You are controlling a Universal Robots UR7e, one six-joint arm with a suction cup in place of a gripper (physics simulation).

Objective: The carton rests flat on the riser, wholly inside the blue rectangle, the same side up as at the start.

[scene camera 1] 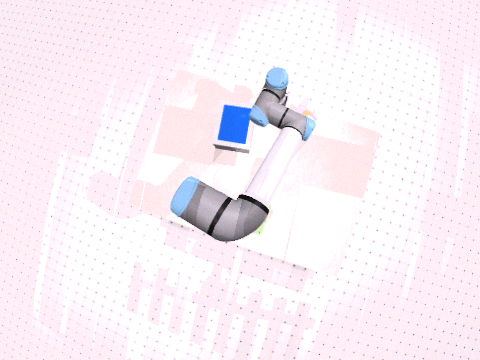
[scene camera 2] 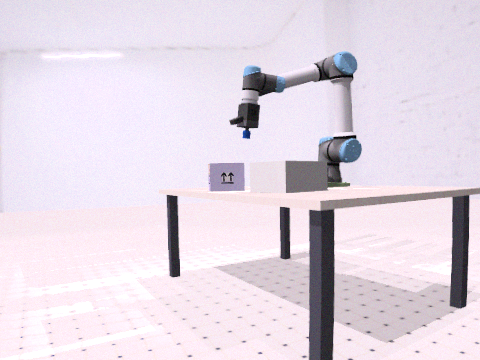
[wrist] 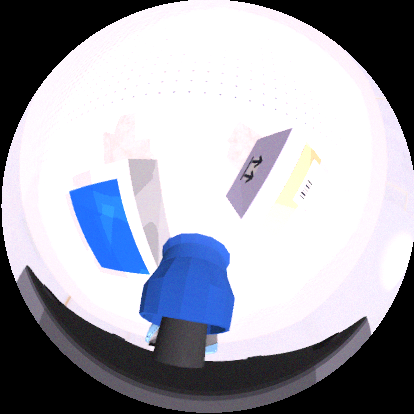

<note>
The suction cup (wrist: pixel 190 283) carries nothing. The cup is 23 cm from the middle of a carton (scene camera 2: pixel 222 176), above it. A grey riser (scene camera 2: pixel 274 176) rests on the table.
The carton also shows in the wrist view (wrist: pixel 280 178).
</note>
